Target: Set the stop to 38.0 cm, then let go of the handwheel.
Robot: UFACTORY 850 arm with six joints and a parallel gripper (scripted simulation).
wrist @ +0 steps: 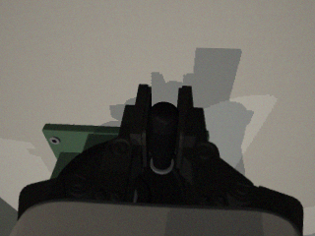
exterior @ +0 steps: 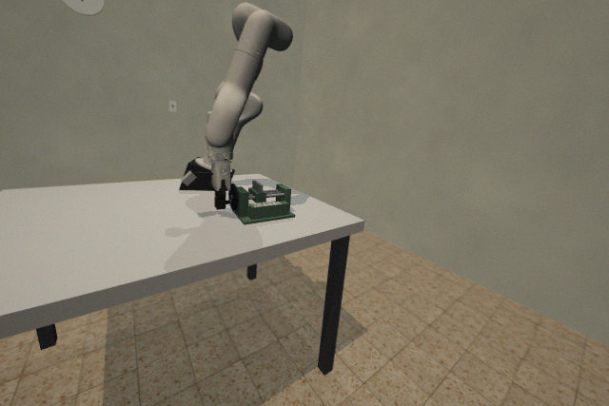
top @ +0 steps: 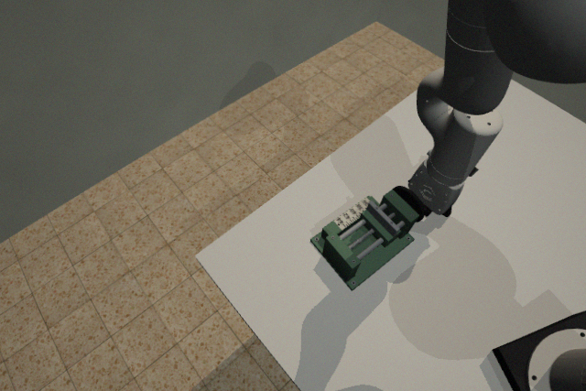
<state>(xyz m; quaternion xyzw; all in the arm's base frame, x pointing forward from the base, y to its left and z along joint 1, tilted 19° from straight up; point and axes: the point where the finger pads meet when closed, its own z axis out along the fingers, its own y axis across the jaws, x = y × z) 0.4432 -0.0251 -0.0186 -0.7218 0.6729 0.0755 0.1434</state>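
Now: hand 20 mm to the right of the black handwheel and 10 mm below it. Round my hand: stop block: 20 mm ahead, 130 mm to the left, 40 mm above.
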